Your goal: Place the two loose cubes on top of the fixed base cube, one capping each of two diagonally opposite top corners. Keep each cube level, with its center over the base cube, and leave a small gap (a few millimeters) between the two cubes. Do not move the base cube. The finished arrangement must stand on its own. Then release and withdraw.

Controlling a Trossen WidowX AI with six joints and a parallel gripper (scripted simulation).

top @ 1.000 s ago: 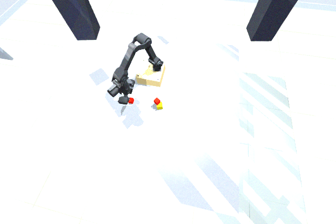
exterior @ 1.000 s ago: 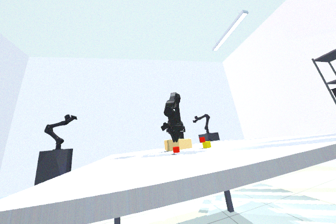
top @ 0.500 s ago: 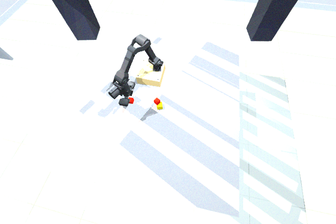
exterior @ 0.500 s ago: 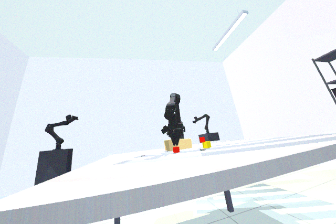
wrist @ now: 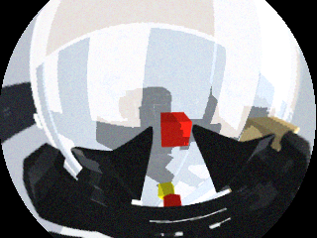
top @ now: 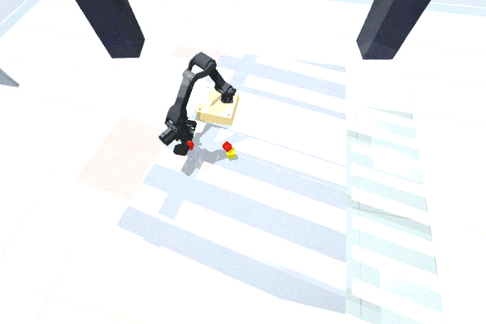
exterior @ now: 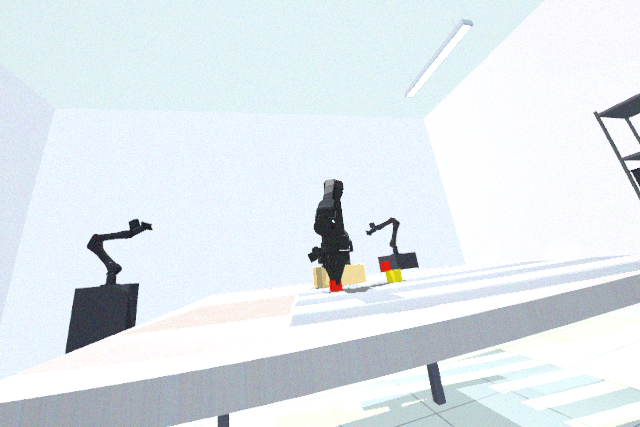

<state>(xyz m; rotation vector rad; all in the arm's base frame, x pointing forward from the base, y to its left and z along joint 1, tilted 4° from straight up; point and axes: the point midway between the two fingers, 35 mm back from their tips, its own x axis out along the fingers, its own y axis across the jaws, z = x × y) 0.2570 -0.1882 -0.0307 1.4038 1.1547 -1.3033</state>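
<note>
The yellow cube is 40 mm ahead of my gripper tip and 210 mm to the left of it.
</note>
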